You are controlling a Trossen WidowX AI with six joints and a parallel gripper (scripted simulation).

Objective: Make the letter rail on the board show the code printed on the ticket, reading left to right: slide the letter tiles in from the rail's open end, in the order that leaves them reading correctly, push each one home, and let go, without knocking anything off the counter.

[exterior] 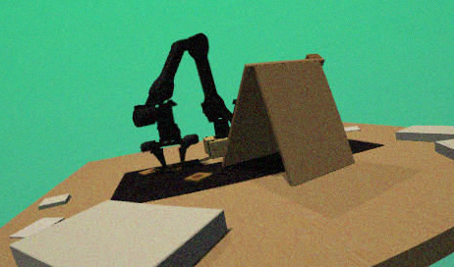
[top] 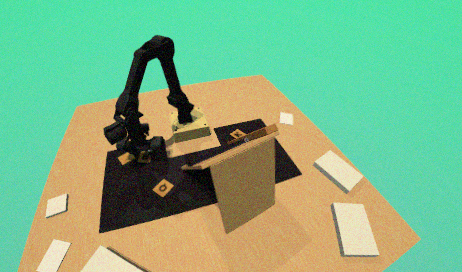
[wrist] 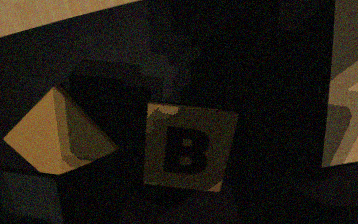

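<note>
My gripper tip is 160 mm short of the white ticket, 230 mm to the right of it and 90 mm below it. From my gripper tip the other things lie so: black mat: 70 mm ahead, 210 mm to the left.
</note>
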